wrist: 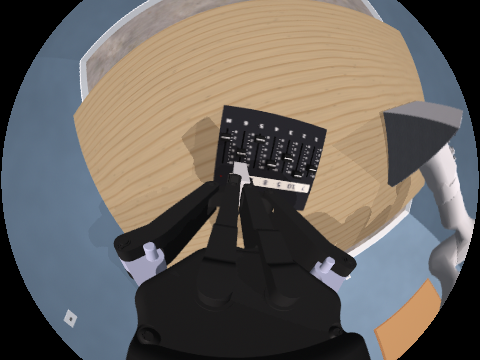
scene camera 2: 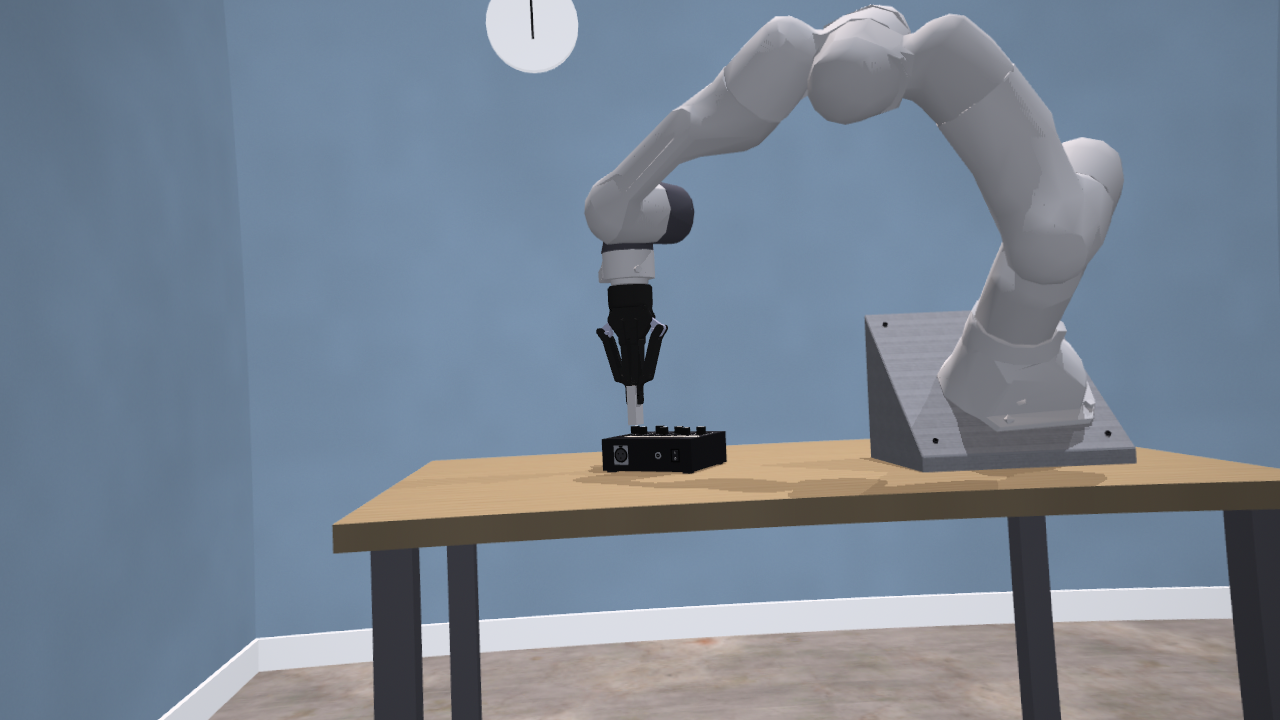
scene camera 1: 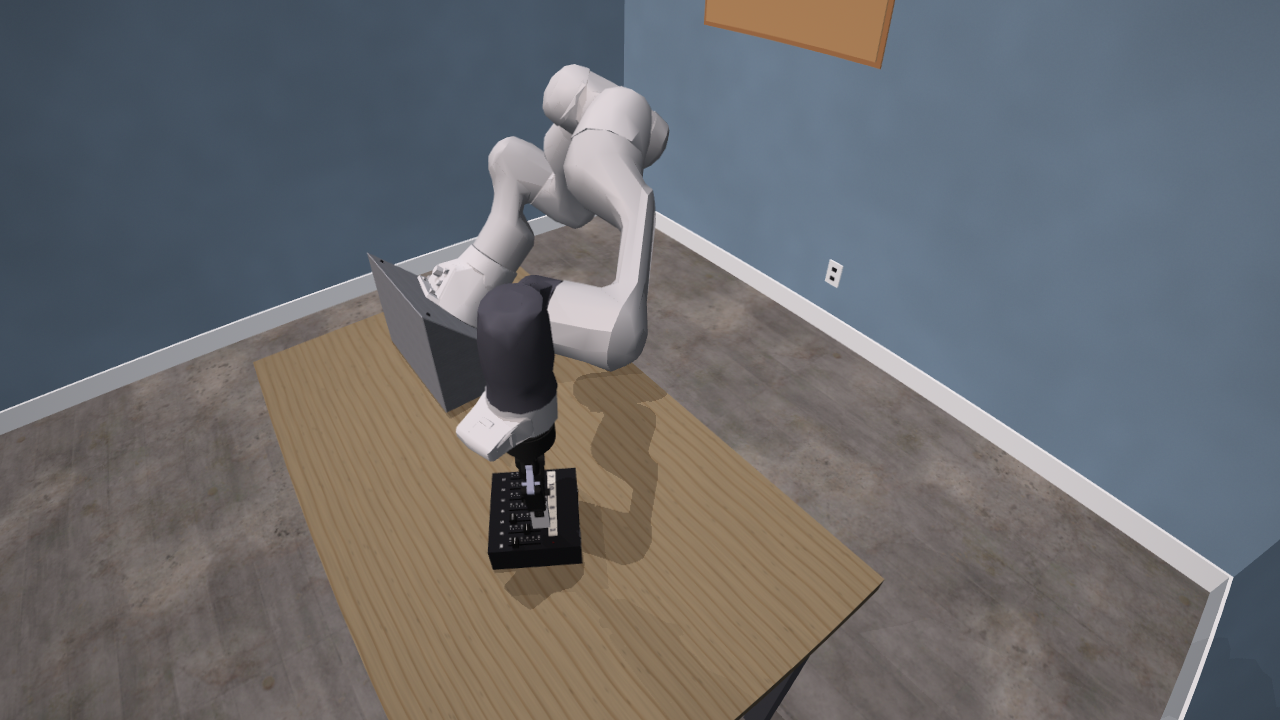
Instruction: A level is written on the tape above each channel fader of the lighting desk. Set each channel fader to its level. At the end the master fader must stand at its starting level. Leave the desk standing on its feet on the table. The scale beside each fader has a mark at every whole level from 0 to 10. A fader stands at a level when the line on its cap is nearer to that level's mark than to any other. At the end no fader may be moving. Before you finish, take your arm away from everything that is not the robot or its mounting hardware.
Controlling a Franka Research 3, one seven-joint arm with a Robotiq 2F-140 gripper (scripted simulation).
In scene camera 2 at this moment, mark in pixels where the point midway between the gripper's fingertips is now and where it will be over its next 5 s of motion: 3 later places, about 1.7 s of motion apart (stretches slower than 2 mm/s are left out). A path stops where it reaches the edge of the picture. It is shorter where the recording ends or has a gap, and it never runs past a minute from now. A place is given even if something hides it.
The gripper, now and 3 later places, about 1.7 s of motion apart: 636, 424; 637, 431; 643, 431; 640, 408
